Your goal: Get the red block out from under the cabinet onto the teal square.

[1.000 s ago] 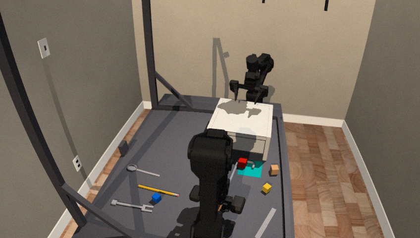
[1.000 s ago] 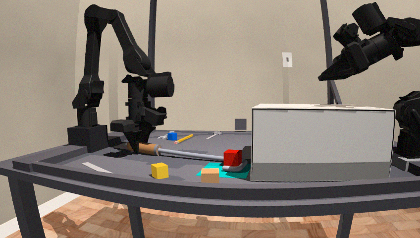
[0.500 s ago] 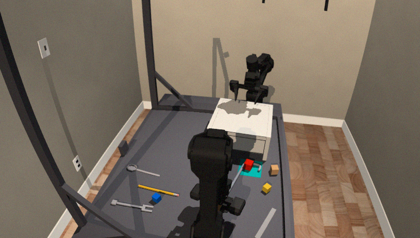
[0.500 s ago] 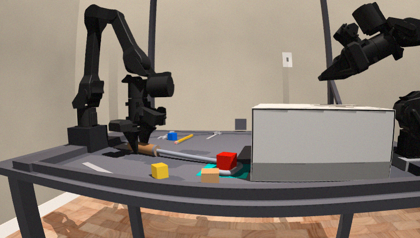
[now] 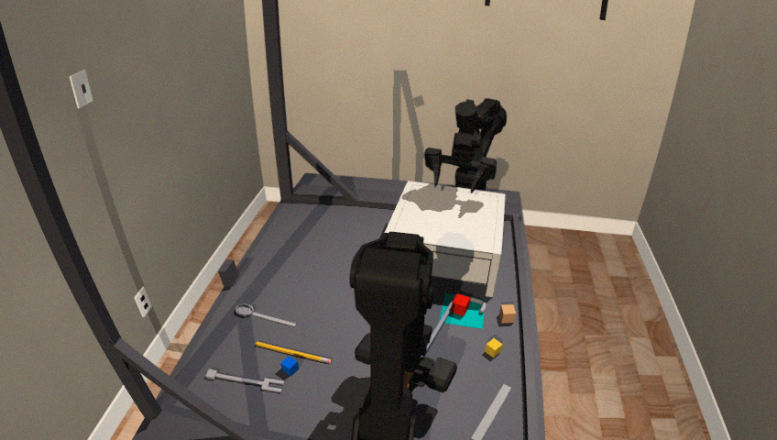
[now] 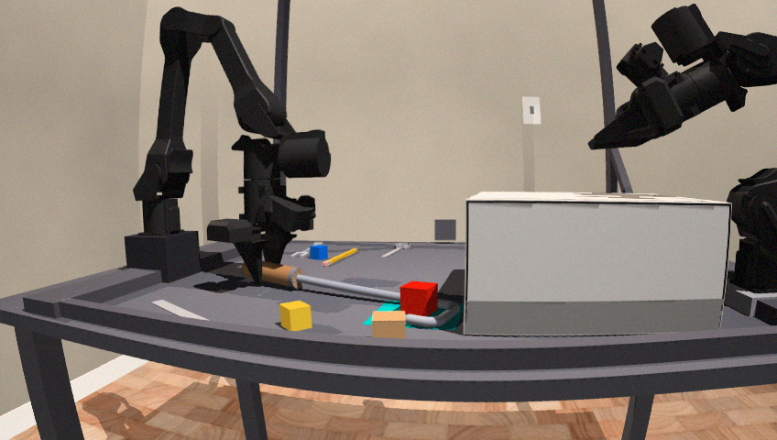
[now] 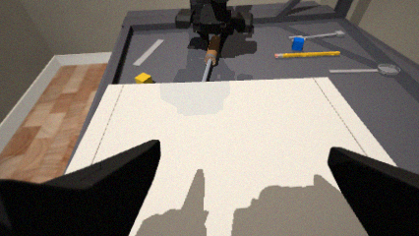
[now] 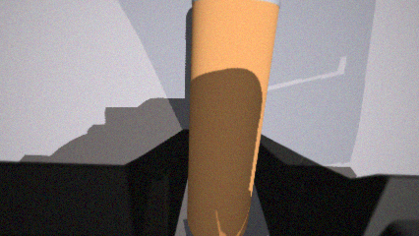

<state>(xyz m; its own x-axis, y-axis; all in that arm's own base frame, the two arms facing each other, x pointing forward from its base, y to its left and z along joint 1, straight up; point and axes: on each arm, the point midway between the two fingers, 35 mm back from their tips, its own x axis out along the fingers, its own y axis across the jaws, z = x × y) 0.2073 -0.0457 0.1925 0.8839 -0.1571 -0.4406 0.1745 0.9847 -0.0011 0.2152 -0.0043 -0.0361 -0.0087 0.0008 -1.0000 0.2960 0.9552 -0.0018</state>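
My right hand is 6 cm short of the orange-handled tool, 13 cm to the right of it and 2 cm above it. The rest, counted from my right hand: blue block: 24 cm behind, 3 cm to the right, 3 cm below; then yellow block: 16 cm ahead, 14 cm to the left, 3 cm below; then pencil: 25 cm behind, 2 cm to the left, 4 cm below.
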